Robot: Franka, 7 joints.
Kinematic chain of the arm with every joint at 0, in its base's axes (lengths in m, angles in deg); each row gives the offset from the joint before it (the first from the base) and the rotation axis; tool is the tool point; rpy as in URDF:
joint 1: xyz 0 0 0.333 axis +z
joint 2: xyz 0 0 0 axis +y
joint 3: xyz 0 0 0.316 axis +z
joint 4: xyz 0.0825 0 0 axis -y
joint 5: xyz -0.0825 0 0.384 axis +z
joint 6: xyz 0 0 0 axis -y
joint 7: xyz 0.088 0 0 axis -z
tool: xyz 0 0 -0.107 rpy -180 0 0
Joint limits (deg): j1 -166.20..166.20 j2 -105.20..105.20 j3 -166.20..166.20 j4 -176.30..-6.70 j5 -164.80..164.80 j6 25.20..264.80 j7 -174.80..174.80
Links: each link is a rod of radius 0.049 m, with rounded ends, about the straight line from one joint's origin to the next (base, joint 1, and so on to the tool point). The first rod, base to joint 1, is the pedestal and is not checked.
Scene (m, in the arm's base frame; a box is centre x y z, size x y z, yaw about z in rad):
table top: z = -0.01
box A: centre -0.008 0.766 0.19 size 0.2 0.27 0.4 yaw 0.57
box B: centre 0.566 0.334 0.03 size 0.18 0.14 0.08 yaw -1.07
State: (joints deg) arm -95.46 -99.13 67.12 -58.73 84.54 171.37 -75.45
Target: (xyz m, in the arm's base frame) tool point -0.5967 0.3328 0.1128
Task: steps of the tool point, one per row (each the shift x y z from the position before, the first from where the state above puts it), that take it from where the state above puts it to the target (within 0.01 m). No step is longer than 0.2 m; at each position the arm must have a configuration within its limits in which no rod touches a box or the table.
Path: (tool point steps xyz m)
1: -0.1219 0.0156 0.0939
2: -0.1126 -0.0198 0.0734
3: -0.0943 -0.0442 0.0507
4: -0.0731 -0.0564 0.0286
5: -0.1703 0.0338 0.0134
6: -0.1775 0.0035 -0.0435
7: -0.1582 -0.0281 -0.0992
8: -0.1147 -0.0562 -0.1432
9: -0.0535 -0.0755 -0.1672
10: 0.0142 -0.0827 -0.1666

